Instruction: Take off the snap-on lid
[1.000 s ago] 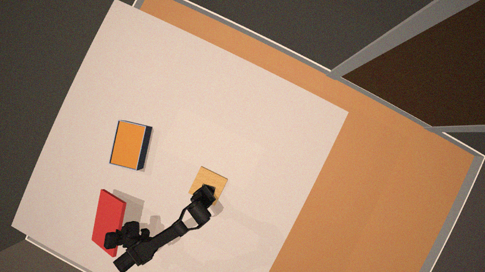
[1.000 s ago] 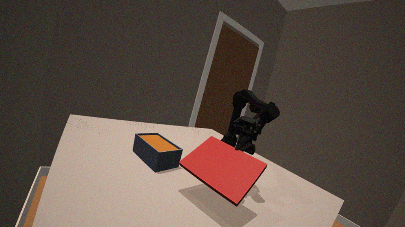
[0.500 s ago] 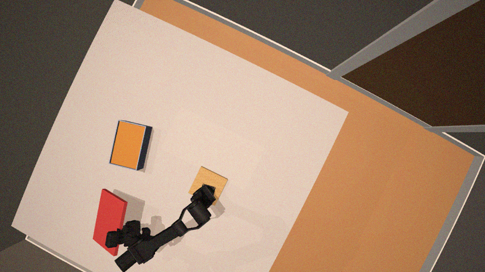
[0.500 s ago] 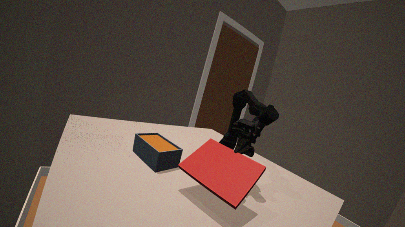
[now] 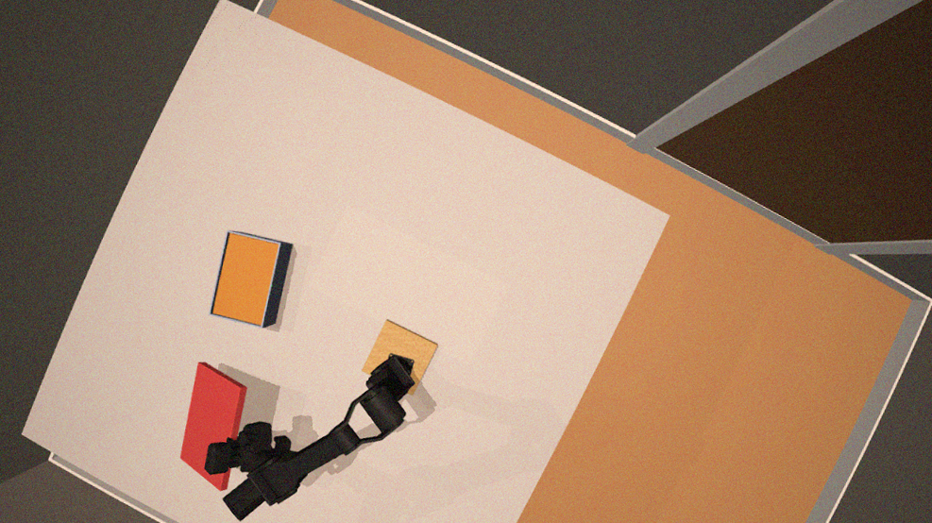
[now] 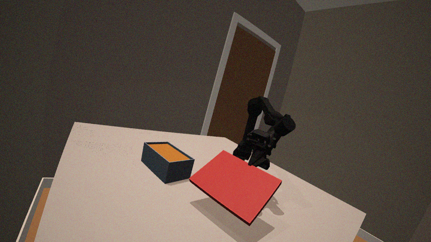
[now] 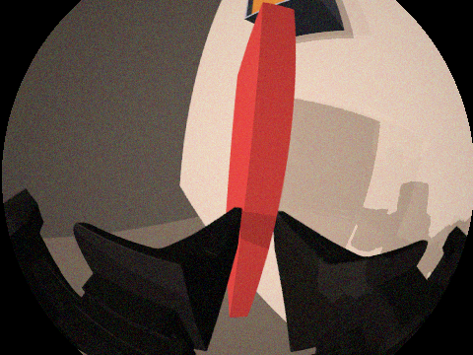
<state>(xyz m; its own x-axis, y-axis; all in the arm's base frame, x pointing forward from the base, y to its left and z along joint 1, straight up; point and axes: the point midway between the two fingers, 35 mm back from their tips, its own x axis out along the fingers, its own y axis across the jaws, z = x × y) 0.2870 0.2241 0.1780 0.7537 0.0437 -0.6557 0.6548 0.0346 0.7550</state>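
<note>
My gripper tip is now 7 cm short of the red lid and 4 cm above it. Also, from my gripper tip: dark blue storage box 9 cm ahead, 34 cm to the right, 13 cm below.
</note>
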